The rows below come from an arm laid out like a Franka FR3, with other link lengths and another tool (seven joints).
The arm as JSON. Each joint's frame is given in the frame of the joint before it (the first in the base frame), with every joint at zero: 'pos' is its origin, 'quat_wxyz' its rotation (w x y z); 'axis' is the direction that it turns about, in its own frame. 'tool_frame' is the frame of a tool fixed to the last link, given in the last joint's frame.
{
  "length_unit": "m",
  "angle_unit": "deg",
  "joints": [
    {
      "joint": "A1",
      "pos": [
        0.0,
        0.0,
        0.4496
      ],
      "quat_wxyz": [
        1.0,
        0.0,
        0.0,
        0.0
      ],
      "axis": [
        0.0,
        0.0,
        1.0
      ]
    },
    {
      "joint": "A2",
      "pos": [
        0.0,
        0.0,
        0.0
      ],
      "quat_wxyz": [
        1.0,
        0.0,
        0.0,
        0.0
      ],
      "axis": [
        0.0,
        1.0,
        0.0
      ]
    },
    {
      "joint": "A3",
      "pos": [
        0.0,
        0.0,
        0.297
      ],
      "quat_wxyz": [
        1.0,
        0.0,
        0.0,
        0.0
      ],
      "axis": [
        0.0,
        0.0,
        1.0
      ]
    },
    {
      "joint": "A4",
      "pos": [
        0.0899,
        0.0,
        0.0
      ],
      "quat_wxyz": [
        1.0,
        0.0,
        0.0,
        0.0
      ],
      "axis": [
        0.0,
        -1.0,
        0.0
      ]
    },
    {
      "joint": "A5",
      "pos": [
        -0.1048,
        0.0,
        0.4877
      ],
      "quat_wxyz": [
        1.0,
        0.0,
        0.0,
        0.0
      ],
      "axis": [
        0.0,
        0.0,
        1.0
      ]
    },
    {
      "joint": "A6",
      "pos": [
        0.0,
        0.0,
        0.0
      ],
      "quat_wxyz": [
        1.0,
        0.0,
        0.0,
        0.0
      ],
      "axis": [
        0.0,
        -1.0,
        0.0
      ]
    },
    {
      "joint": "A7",
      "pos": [
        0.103,
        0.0,
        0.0
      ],
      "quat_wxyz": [
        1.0,
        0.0,
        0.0,
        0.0
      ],
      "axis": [
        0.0,
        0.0,
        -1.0
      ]
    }
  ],
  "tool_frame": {
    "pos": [
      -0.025,
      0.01,
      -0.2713
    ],
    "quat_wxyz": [
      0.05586,
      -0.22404,
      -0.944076,
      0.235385
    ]
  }
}
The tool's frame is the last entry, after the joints.
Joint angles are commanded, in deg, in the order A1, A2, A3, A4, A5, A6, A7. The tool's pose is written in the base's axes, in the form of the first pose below.
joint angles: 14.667, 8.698, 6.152, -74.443, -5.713, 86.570, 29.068
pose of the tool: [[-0.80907, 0.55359, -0.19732, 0.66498], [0.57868, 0.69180, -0.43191, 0.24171], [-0.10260, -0.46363, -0.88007, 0.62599], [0, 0, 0, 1]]
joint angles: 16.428, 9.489, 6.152, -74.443, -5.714, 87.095, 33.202
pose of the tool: [[-0.78517, 0.58071, -0.21513, 0.66275], [0.61138, 0.67154, -0.41864, 0.26535], [-0.09864, -0.46023, -0.88230, 0.61715], [0, 0, 0, 1]]
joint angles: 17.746, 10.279, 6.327, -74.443, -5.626, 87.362, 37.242
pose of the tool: [[-0.75828, 0.60682, -0.23828, 0.65979], [0.64556, 0.64800, -0.40416, 0.28560], [-0.09085, -0.46030, -0.88310, 0.60783], [0, 0, 0, 1]]
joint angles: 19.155, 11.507, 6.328, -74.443, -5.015, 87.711, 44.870
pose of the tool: [[-0.68614, 0.66695, -0.29050, 0.65801], [0.72389, 0.58643, -0.36343, 0.30902], [-0.07203, -0.45965, -0.88517, 0.59308], [0, 0, 0, 1]]
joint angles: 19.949, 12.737, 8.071, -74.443, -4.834, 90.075, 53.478
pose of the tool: [[-0.60627, 0.73283, -0.30887, 0.65902], [0.79288, 0.52698, -0.30599, 0.34667], [-0.06147, -0.43041, -0.90054, 0.58243], [0, 0, 0, 1]]
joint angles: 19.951, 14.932, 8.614, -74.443, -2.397, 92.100, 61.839
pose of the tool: [[-0.49552, 0.78739, -0.36671, 0.66607], [0.86858, 0.44700, -0.21391, 0.37119], [-0.00451, -0.42452, -0.90541, 0.55906], [0, 0, 0, 1]]
